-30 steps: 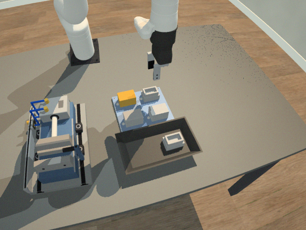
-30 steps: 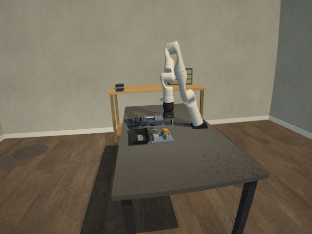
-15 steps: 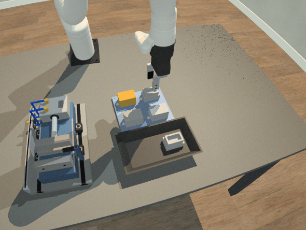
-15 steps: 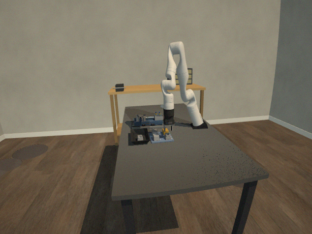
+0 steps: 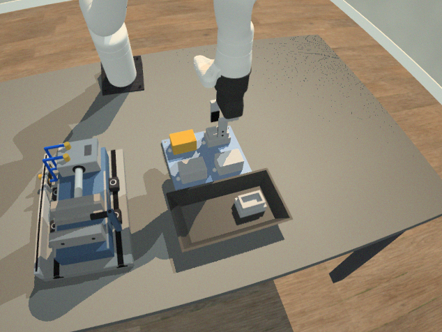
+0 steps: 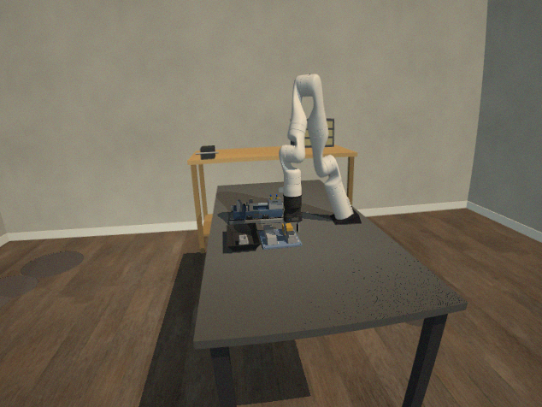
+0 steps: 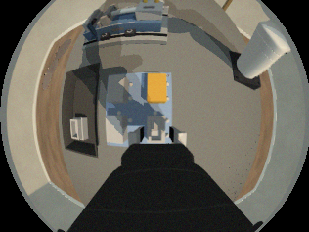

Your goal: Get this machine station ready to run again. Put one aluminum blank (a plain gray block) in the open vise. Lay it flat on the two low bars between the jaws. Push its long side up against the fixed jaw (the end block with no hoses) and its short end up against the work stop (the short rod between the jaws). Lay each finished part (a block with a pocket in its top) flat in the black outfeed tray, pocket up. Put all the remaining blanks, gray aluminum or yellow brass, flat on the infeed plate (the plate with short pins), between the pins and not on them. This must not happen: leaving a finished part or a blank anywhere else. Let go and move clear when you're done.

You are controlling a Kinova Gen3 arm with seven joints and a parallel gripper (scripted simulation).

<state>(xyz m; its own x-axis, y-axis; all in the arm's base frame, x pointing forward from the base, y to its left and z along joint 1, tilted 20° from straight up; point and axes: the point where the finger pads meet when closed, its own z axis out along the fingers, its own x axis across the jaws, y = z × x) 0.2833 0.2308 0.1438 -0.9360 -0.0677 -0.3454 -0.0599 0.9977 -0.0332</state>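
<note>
The yellow brass blank lies 9 cm to the right of my hand, 4 cm below it and 1 cm ahead of it. From my hand the other things lie so: plain gray blank (10 cm ahead, 9 cm to the right, 4 cm below); vise (34 cm to the right, 13 cm ahead, 3 cm below).
</note>
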